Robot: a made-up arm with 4 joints.
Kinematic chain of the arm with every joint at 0, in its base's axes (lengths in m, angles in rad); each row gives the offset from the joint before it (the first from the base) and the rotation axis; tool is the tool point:
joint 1: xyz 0 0 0.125 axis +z
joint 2: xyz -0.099 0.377 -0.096 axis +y
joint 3: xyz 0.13 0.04 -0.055 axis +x
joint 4: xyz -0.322 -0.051 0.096 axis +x
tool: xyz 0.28 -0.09 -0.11
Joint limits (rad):
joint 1: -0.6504..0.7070
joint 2: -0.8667..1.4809
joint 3: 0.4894..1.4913
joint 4: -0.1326..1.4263
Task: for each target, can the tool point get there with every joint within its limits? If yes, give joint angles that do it. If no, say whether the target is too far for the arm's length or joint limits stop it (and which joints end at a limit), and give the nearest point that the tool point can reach.
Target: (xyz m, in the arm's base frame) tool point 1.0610 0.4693 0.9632
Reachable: no: too far | nearest point 0.2709 0.3729 0.0690 | short by 1.197 m
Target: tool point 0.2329 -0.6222 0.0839
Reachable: no: joint limits stop it (at a limit: joint 1, joint 2, joint 3, joint 4) | nearest point 0.2148 0.1896 0.0127 | short by 0.815 m
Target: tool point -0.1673 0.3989 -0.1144
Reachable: yes | joints -0.1416 1.1931 0.9367 0.1992
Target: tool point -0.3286 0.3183 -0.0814
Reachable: yes | joints 0.6030 0.8380 0.8902 1.1321
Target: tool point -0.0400 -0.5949 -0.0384
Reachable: no: joint limits stop it (at a limit: joint 1, joint 2, joint 3, joint 4) | nearest point -0.3493 0.0711 -0.0702 | short by 0.735 m
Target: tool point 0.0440 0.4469 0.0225
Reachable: yes | joints -0.0645 -0.6350 1.0447 1.0566
